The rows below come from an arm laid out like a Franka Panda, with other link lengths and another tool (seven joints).
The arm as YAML. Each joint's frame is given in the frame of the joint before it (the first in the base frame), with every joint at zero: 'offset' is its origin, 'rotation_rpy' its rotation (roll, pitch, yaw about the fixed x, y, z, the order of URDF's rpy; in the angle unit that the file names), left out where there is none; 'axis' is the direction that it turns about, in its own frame. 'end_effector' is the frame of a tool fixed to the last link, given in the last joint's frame.
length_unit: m
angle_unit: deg
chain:
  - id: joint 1
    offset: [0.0, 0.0, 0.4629]
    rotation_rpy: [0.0, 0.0, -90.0]
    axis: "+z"
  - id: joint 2
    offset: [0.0, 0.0, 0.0]
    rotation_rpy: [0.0, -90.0, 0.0]
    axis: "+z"
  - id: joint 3
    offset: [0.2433, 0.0, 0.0]
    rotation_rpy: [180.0, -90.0, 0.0]
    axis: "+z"
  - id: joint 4
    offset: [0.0, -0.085, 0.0]
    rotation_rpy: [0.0, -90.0, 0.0]
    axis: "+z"
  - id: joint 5
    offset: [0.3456, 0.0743, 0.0]
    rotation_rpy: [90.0, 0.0, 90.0]
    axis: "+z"
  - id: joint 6
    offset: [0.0, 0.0, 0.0]
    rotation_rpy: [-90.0, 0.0, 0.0]
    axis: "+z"
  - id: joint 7
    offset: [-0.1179, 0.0, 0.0]
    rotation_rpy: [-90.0, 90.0, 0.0]
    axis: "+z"
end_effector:
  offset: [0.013, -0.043, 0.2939]
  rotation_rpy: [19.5, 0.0, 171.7]
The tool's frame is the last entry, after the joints.
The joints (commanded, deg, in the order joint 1, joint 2, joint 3, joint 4, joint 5, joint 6, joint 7), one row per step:
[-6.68 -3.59 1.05 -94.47 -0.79 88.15 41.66]
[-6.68 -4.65 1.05 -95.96 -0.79 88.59 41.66]
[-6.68 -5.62 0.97 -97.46 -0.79 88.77 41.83]
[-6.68 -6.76 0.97 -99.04 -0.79 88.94 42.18]
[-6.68 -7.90 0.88 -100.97 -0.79 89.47 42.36]
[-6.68 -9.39 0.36 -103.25 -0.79 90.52 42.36]
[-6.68 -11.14 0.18 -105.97 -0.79 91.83 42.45]
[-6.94 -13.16 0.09 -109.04 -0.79 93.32 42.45]
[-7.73 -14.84 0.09 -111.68 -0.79 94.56 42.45]
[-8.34 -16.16 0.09 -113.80 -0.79 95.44 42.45]
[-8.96 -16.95 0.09 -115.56 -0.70 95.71 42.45]
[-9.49 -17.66 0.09 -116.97 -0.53 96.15 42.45]
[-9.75 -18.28 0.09 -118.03 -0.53 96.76 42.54]
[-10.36 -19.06 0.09 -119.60 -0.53 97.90 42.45]
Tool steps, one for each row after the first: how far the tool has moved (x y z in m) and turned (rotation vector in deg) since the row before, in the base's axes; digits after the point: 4 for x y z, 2 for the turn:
[-0.0040 0.0004 -0.0014 -0.02 -0.01 0.00]
[-0.0053 -0.0001 -0.0026 0.02 0.35 -0.25]
[-0.0057 0.0007 -0.0019 -0.01 0.27 -0.35]
[-0.0054 -0.0001 -0.0041 0.01 0.26 -0.26]
[-0.0046 -0.0038 -0.0032 0.04 -0.27 -0.50]
[-0.0052 -0.0008 -0.0042 -0.02 -0.34 -0.25]
[-0.0060 -0.0021 -0.0047 -0.04 -0.44 -0.33]
[-0.0058 -0.0056 -0.0048 -0.04 -0.28 -0.77]
[-0.0053 -0.0041 -0.0044 -0.01 -0.08 -0.60]
[-0.0070 -0.0034 -0.0067 0.19 0.68 -0.63]
[-0.0044 -0.0026 -0.0045 0.21 0.23 -0.55]
[-0.0019 -0.0017 -0.0024 -0.03 -0.17 -0.34]
[-0.0020 -0.0044 -0.0043 -0.06 -0.34 -0.51]

